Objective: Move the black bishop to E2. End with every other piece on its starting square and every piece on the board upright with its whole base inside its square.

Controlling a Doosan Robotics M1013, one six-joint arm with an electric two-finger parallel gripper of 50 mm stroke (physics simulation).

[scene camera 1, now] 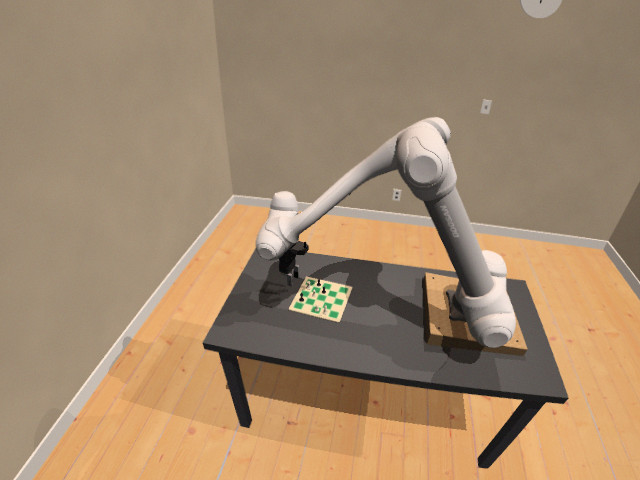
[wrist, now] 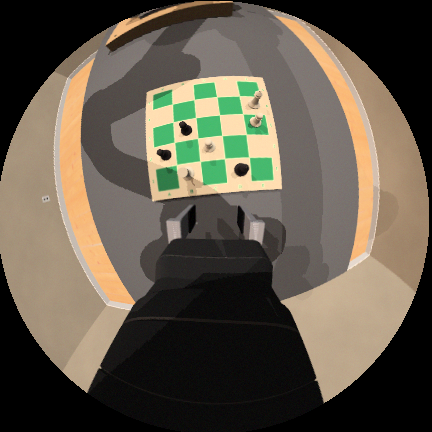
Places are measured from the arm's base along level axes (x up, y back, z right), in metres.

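Where they show: gripper, between the fingertips: (scene camera 1: 293,281) (wrist: 216,213).
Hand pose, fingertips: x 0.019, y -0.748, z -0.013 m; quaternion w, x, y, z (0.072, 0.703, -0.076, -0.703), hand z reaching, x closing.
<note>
Each offset is from my fingertips to the top centre of the thing. "pt": to the spot under its first point. Level surfaces: height alone.
The chessboard {dx -0.056, dy +0.128, dz -0.013 m} (scene camera 1: 334,302) (wrist: 232,125) carries three black pieces. In the wrist view, one black piece {dx -0.012, dy +0.049, dz -0.047 m} (wrist: 241,169) is in the nearest row, fourth column from the left; another black piece {dx -0.024, dy +0.099, dz +0.064 m} (wrist: 164,154) is in the left column, second row; a third black piece {dx -0.024, dy +0.131, dz +0.023 m} (wrist: 185,128) is in the second column, third row. All look upright; which is the bishop I cannot tell. The right column's second-row light square {pt dx -0.056, dy +0.082, dz -0.088 m} (wrist: 260,145) is empty, below a white piece {dx -0.024, dy +0.124, dz -0.089 m} (wrist: 256,120). My gripper (scene camera 1: 293,275) (wrist: 216,213) is open and empty, above the table beyond the board's near edge in the wrist view.
Other white pieces {dx -0.012, dy +0.161, dz -0.096 m} (wrist: 256,99) {dx -0.024, dy +0.094, dz -0.007 m} (wrist: 209,146) {dx -0.023, dy +0.060, dz +0.035 m} (wrist: 187,172) stand on the board. The dark table {dx -0.062 m} (scene camera 1: 289,335) bears the arm's wooden base plate (scene camera 1: 433,310) on the right in the scene view.
</note>
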